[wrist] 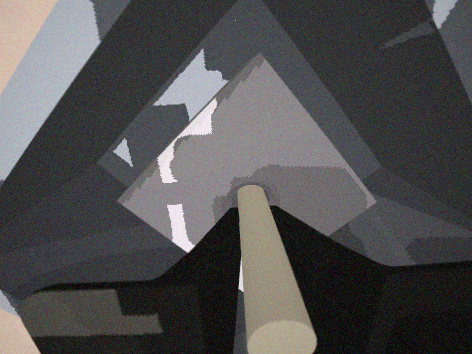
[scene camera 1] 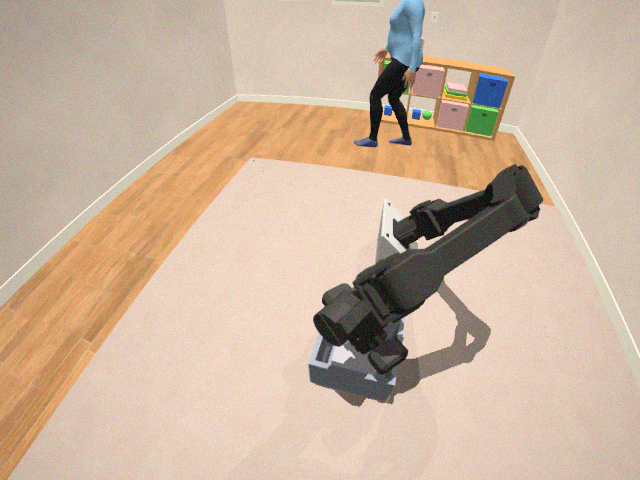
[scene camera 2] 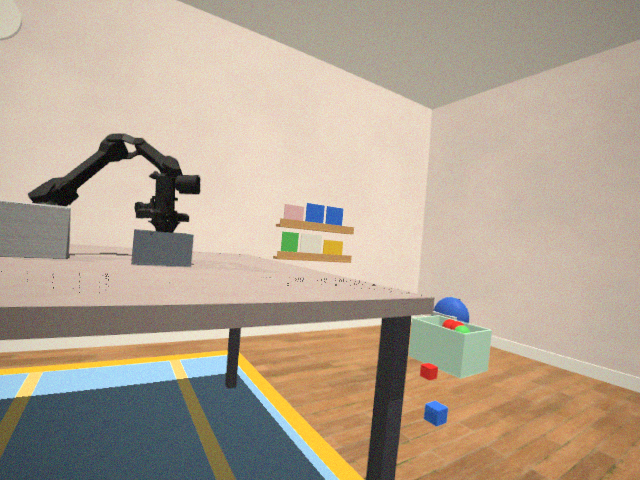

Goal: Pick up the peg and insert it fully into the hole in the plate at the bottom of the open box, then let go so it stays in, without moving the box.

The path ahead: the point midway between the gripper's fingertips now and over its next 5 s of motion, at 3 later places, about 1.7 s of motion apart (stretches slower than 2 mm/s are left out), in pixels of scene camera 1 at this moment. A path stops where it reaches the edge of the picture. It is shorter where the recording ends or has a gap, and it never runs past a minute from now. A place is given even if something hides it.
The gripper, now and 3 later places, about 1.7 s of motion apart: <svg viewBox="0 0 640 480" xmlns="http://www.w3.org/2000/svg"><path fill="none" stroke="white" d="M356 347L356 345L362 326L359 333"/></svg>
